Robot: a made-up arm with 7 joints.
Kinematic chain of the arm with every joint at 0, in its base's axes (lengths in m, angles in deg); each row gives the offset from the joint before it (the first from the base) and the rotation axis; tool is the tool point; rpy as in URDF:
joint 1: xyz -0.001 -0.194 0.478 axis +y
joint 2: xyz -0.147 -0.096 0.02 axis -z
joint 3: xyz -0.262 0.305 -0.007 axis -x
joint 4: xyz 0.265 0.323 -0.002 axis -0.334 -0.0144 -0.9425
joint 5: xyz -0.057 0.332 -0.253 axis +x
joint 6: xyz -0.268 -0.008 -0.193 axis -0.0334 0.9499 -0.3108
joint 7: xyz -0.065 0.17 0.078 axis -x
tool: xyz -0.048 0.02 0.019 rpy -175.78 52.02 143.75
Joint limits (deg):
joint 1: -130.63..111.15
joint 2: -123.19..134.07
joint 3: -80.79..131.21
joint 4: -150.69..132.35
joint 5: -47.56..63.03
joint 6: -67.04..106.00
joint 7: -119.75..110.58
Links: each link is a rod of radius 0.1 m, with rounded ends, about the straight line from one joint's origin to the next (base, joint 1, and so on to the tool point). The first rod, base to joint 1, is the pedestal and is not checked.
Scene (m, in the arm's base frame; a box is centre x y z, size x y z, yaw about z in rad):
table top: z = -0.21
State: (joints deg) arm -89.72 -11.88 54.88 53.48 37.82 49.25 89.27
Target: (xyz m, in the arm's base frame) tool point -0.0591 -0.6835 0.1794
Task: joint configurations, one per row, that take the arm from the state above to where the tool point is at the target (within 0.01 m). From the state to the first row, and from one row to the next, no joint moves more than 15 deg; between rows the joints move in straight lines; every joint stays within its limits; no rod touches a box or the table.
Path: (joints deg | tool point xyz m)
1: -84.92 0.76 61.32 64.32 29.44 55.00 89.04 | 0.8601 -0.0260 0.5445
2: -80.12 13.40 67.76 75.17 21.06 60.76 88.80 | 0.7830 -0.2934 0.5583
3: -75.32 26.04 74.20 86.01 12.68 66.51 88.57 | 0.6394 -0.5309 0.4800
4: -70.51 38.68 80.63 96.85 4.30 72.27 88.33 | 0.4318 -0.6866 0.3557
5: -65.71 51.32 87.07 107.69 -4.08 78.02 88.10 | 0.1853 -0.7357 0.2407
6: -60.91 63.96 93.51 118.54 -12.46 83.78 87.86 | -0.0591 -0.6835 0.1794

